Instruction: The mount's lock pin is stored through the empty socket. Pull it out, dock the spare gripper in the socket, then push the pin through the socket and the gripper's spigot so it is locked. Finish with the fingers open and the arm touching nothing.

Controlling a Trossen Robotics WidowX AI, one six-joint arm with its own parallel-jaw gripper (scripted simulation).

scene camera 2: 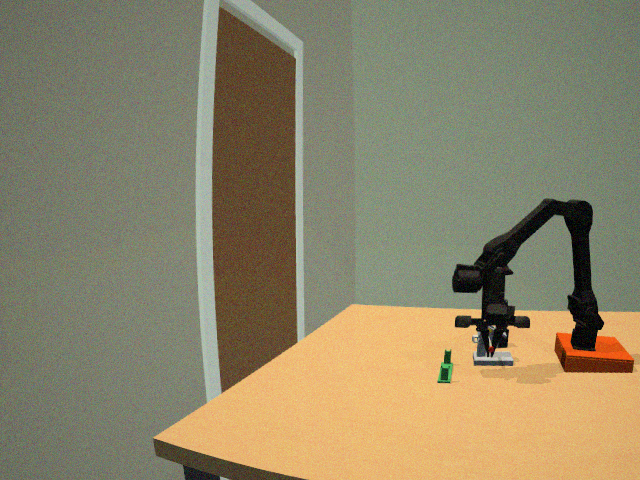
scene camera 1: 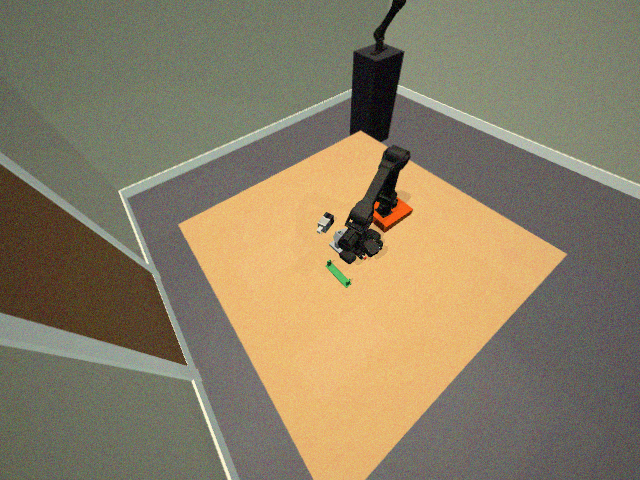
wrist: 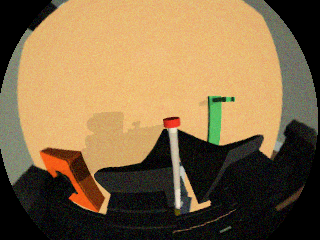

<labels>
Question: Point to a grey mount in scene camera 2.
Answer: At 504, 358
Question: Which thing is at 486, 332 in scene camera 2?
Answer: My gripper.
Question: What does my gripper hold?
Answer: A lock pin.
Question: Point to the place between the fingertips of my gripper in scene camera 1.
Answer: At 361, 258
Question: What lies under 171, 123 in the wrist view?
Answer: A lock pin.
</labels>
